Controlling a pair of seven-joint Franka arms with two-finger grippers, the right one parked.
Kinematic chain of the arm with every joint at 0, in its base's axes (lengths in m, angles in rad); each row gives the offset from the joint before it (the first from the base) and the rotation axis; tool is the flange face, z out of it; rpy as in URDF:
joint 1: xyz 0 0 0.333 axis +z
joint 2: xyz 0 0 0 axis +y
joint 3: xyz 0 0 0.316 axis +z
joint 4: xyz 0.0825 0 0 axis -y
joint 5: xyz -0.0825 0 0.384 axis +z
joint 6: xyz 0 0 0 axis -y
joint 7: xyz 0.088 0 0 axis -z
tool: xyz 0 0 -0.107 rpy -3.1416 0 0
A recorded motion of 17 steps. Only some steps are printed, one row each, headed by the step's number.
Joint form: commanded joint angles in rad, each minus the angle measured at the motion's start. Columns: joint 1, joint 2, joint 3, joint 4, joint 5, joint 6, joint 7.
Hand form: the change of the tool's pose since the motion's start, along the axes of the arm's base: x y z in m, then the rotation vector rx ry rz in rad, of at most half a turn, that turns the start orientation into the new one. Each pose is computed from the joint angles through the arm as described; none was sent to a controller.
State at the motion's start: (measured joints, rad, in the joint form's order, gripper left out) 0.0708 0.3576 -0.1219 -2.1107 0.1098 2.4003 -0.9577
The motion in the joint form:
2: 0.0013 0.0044 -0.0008 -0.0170 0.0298 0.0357 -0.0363
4: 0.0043 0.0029 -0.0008 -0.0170 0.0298 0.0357 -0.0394
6: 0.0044 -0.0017 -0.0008 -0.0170 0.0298 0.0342 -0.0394
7: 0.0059 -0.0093 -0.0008 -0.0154 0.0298 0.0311 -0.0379
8: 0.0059 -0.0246 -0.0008 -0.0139 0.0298 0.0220 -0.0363
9: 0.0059 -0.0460 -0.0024 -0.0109 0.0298 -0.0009 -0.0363
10: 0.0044 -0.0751 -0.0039 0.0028 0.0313 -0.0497 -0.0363
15: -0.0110 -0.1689 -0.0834 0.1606 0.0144 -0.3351 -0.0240
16: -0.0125 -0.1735 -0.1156 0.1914 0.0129 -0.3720 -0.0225
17: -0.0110 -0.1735 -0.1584 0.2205 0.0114 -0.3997 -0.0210
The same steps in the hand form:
2: -0.0026 -0.0003 -0.0061 0.0153 -0.0173 0.0114
4: -0.0024 0.0014 -0.0052 0.0156 -0.0189 0.0175
6: -0.0021 0.0016 -0.0027 0.0162 -0.0220 0.0177
7: -0.0011 0.0025 0.0019 0.0171 -0.0281 0.0179
8: -0.0002 0.0028 0.0104 0.0194 -0.0358 0.0169
9: -0.0001 0.0025 0.0219 0.0237 -0.0376 0.0166
10: 0.0011 0.0020 0.0399 0.0331 -0.0323 0.0156
15: 0.0116 -0.0470 0.1399 0.0424 -0.0025 -0.0551
16: 0.0120 -0.0656 0.1542 0.0385 -0.0023 -0.0853
17: 0.0113 -0.0886 0.1663 0.0307 -0.0052 -0.1236

